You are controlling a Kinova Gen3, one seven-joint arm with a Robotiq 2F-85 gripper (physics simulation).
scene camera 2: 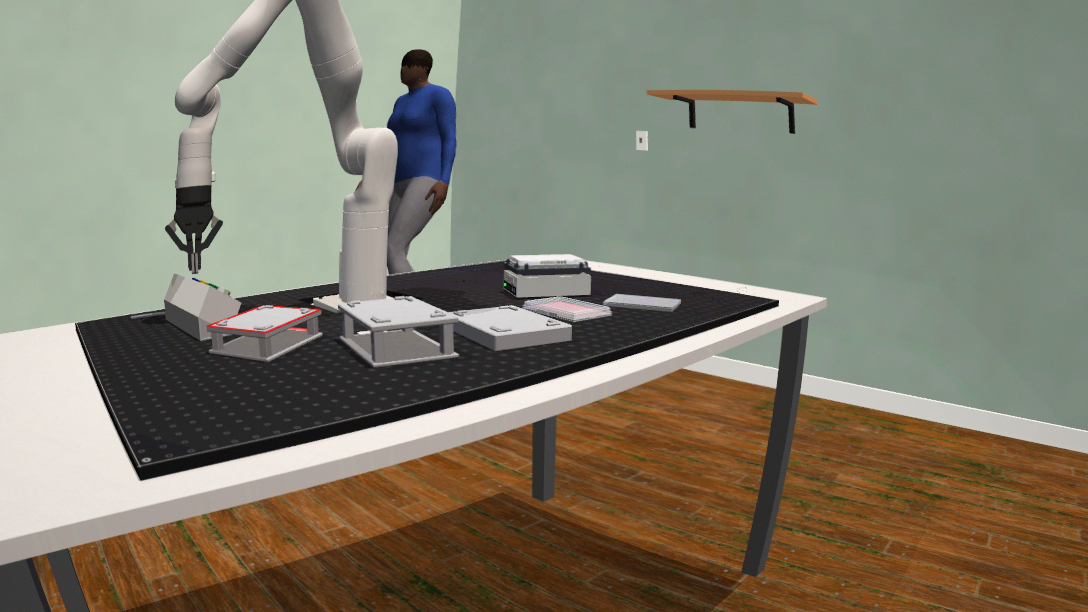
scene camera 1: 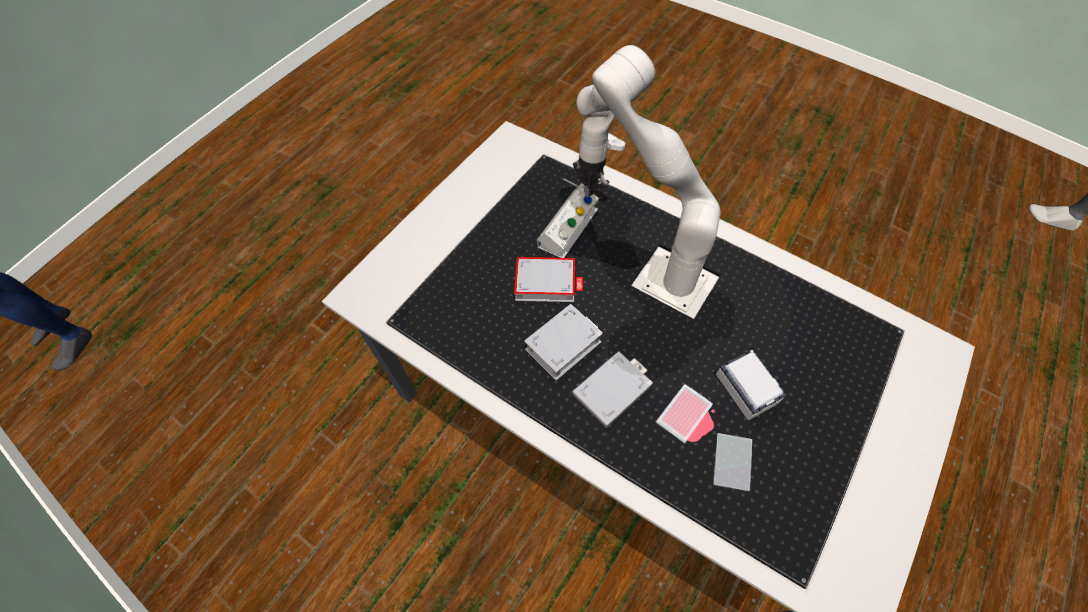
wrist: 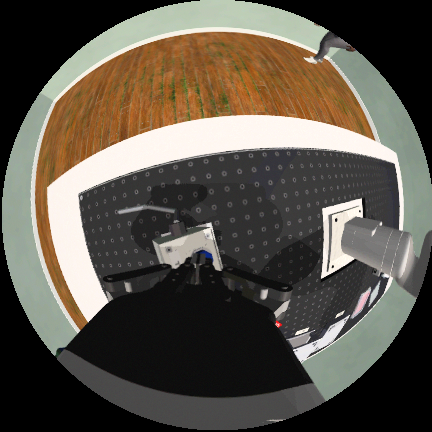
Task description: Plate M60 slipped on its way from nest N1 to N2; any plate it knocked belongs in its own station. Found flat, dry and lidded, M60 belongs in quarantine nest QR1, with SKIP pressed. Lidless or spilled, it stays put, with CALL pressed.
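Seen in the pictures: gripper, fingertip midpoint: (scene camera 2: 195,273) (scene camera 1: 588,194) (wrist: 198,261); arm's base at its link origin: (scene camera 2: 363,299) (scene camera 1: 679,282) (wrist: 350,236).
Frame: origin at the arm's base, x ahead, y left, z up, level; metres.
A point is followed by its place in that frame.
Observation:
My gripper (scene camera 1: 587,193) {x -0.111, y -0.345, z 0.083 m} (scene camera 2: 194,270) {x -0.111, y -0.345, z 0.083 m} (wrist: 198,261) {x -0.111, y -0.345, z 0.083 m} is shut and empty, fingers pointing down at the blue button (scene camera 1: 588,200) {x -0.101, y -0.339, z 0.070 m} (wrist: 207,255) {x -0.109, y -0.335, z 0.068 m} of the control box (scene camera 1: 554,242) {x 0.079, y -0.359, z 0.063 m} (scene camera 2: 200,309) {x 0.075, y -0.410, z 0.051 m} (wrist: 172,251) {x -0.129, y -0.371, z 0.080 m}. The fingertips overlap the button in the wrist view; contact cannot be told. The button labels are not readable. An open plate with pink wells (scene camera 1: 685,411) {x 0.361, y 0.152, z 0.016 m} (scene camera 2: 566,308) {x 0.382, y 0.123, z 0.016 m} (wrist: 361,303) {x 0.360, y 0.150, z 0.014 m} lies on the mat, with a pink spill (scene camera 1: 699,427) {x 0.379, y 0.199, z 0.003 m} beside it. A clear lid (scene camera 1: 732,462) {x 0.428, y 0.301, z 0.009 m} (scene camera 2: 642,302) {x 0.433, y 0.283, z 0.010 m} lies apart from it. A white-topped plate (scene camera 1: 753,378) {x 0.229, y 0.270, z 0.071 m} (scene camera 2: 546,262) {x 0.254, y 0.238, z 0.067 m} sits level on a boxy station (scene camera 2: 559,284) {x 0.273, y 0.252, z 0.027 m}.
A red-rimmed raised nest (scene camera 1: 545,275) {x 0.179, y -0.336, z 0.042 m} (scene camera 2: 266,318) {x 0.186, y -0.337, z 0.042 m}, a grey raised nest (scene camera 1: 563,337) {x 0.334, y -0.201, z 0.054 m} (scene camera 2: 395,311) {x 0.343, y -0.206, z 0.054 m} and a low nest (scene camera 1: 612,388) {x 0.392, y -0.034, z 0.024 m} (scene camera 2: 511,325) {x 0.422, y -0.061, z 0.024 m} stand between the control box and the open plate. A bent rod (wrist: 146,207) {x -0.191, y -0.414, z 0.008 m} sticks out behind the box. A person (scene camera 2: 422,133) stands behind the table.

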